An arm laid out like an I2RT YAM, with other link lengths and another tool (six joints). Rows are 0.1 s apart.
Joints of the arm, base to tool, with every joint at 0 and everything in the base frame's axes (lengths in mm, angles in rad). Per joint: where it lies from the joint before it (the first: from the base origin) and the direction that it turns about. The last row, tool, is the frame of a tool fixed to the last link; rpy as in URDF.
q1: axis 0 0 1 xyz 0 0 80.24
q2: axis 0 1 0 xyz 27.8 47.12 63.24
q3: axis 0 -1 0 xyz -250.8 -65.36 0
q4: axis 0 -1 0 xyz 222.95 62.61 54.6
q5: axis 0 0 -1 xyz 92.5 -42.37 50.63
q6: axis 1 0 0 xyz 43.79 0 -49.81
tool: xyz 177 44 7 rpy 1.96 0.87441 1.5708
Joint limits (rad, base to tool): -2.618..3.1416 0..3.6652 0..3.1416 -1.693..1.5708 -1.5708..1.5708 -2.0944..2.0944
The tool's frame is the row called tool.
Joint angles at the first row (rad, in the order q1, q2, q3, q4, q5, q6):
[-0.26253, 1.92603, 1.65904, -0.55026, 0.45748, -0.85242]
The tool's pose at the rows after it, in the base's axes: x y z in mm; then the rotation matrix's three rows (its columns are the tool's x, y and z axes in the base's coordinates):
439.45, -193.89, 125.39; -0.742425, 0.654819, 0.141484; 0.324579, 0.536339, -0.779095; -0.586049, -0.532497, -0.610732
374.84, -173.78, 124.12; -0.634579, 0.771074, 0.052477; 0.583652, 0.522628, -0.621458; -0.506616, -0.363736, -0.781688
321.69, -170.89, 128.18; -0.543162, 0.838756, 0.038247; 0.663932, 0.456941, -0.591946; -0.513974, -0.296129, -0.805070
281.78, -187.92, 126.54; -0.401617, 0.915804, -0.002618; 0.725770, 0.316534, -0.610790; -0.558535, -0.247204, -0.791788
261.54, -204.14, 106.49; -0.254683, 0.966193, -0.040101; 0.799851, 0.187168, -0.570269; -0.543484, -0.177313, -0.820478
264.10, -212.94, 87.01; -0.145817, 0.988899, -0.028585; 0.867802, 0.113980, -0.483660; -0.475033, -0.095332, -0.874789
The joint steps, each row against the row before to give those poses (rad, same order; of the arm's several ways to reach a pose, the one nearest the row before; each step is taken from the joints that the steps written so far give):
[-0.06512, -0.11195, -0.05429, -0.21044, -0.08094, 0.22964]
[-0.10756, -0.18607, -0.15418, -0.13476, -0.17749, 0.19665]
[-0.08671, -0.22927, -0.21708, 0.01198, -0.05035, 0.04299]
[-0.09299, -0.17838, -0.17906, 0.05622, 0.01647, 0.06159]
[-0.10144, -0.05524, -0.13629, 0.08928, -0.03682, 0.08036]
[-0.07675, 0.05141, -0.05376, 0.08159, -0.09324, 0.07453]

